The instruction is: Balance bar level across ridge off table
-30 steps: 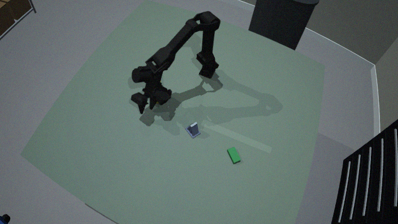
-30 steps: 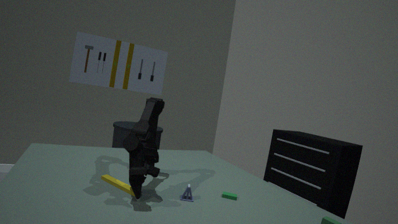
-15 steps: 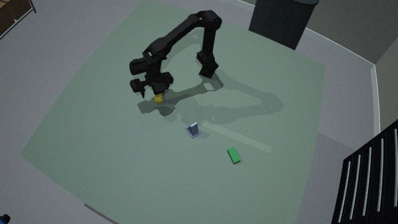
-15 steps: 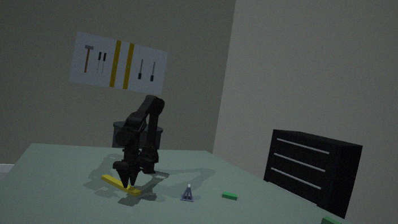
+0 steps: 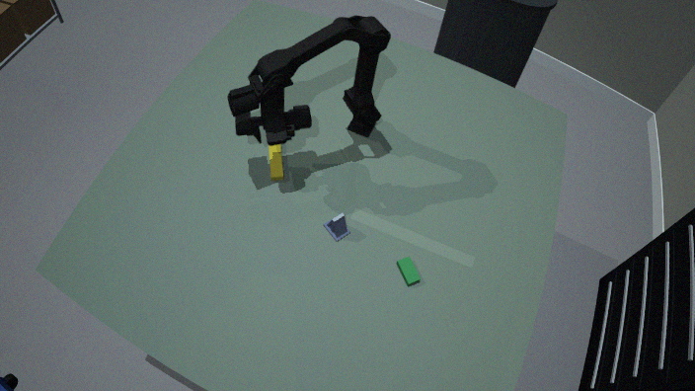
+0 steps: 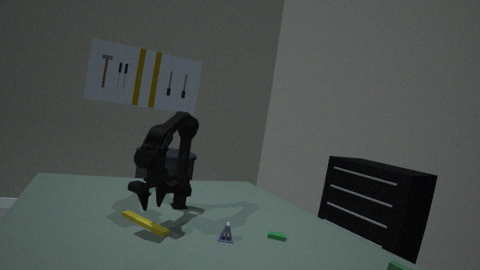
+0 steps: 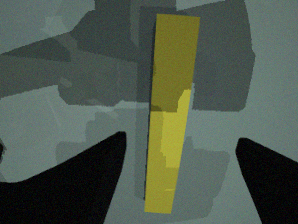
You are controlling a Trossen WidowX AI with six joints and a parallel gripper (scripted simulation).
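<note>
My gripper tip is now 30 mm past the yellow bar, 10 mm to the left of it and 70 mm above it.
</note>
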